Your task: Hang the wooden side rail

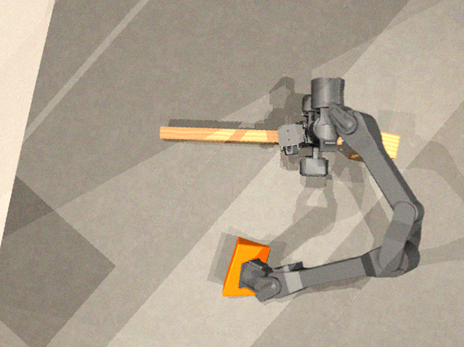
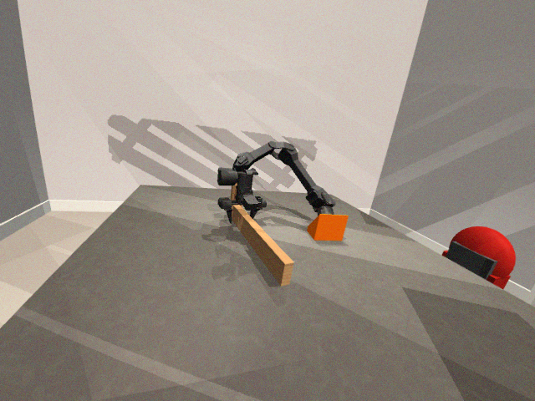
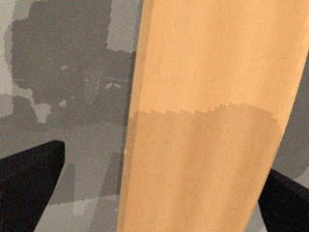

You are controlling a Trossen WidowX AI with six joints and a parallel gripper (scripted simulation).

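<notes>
Right now my gripper tip is 1 cm past the wooden headboard post, 14 cm to the left of it and 7 cm below it.
</notes>
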